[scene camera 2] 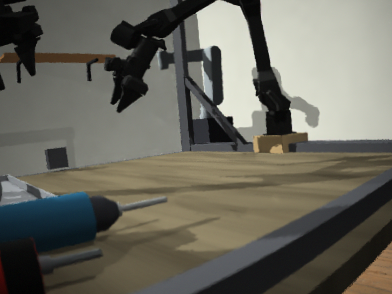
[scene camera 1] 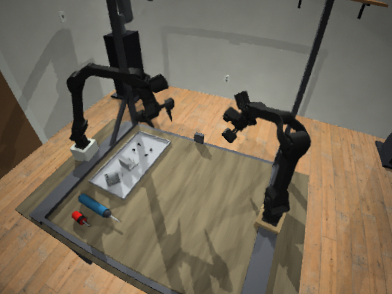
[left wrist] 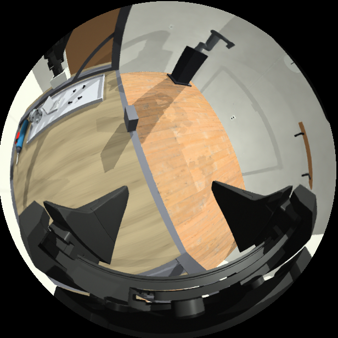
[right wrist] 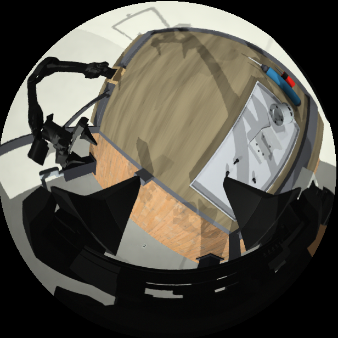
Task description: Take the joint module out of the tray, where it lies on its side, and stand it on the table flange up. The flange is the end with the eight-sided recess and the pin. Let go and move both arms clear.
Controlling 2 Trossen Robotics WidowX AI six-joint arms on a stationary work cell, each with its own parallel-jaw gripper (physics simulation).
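Observation:
The joint module, a light grey cylinder, lies on its side in the tray, near one end. A round end face with dark holes shows in the right wrist view; whether it is the flange cannot be told. My left gripper is open and empty, high over the table's far edge, away from the tray. My right gripper is open and empty, raised beyond the tray's far end.
A pale angled bracket and several small dark pieces lie in the tray. A blue screwdriver-like tool and a red one lie beside it. A dark block stands at the table's far edge.

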